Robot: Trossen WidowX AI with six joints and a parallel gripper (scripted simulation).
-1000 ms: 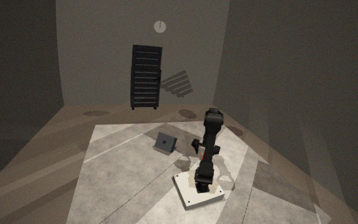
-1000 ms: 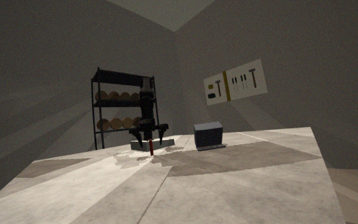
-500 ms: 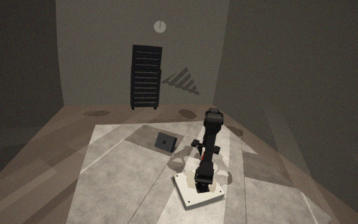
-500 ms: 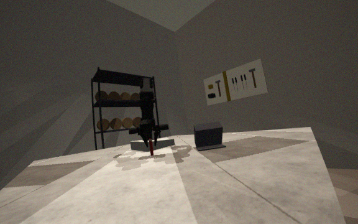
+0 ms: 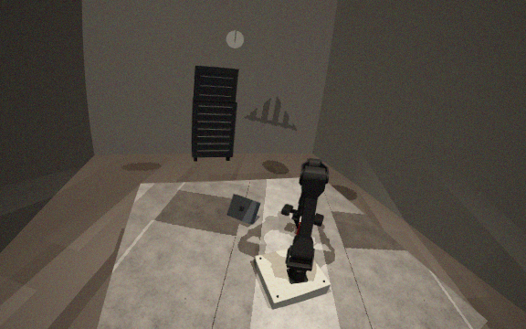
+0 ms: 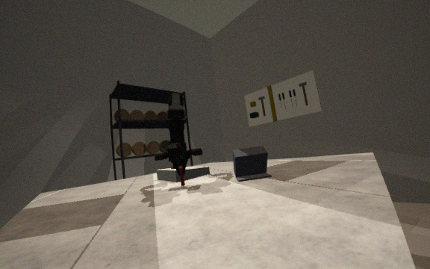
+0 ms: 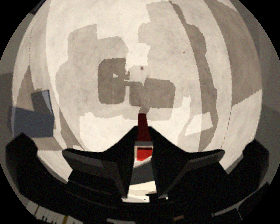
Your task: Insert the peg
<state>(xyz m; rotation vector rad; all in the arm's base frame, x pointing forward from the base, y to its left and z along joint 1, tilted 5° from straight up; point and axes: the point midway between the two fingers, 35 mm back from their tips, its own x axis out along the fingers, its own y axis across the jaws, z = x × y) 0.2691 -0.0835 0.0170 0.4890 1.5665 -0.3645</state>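
The sloped grey-blue panel lies 250 mm to the left of my gripper tip, 140 mm ahead of it and 20 mm above it. The rest, counted from my gripper tip: red peg 20 mm above.
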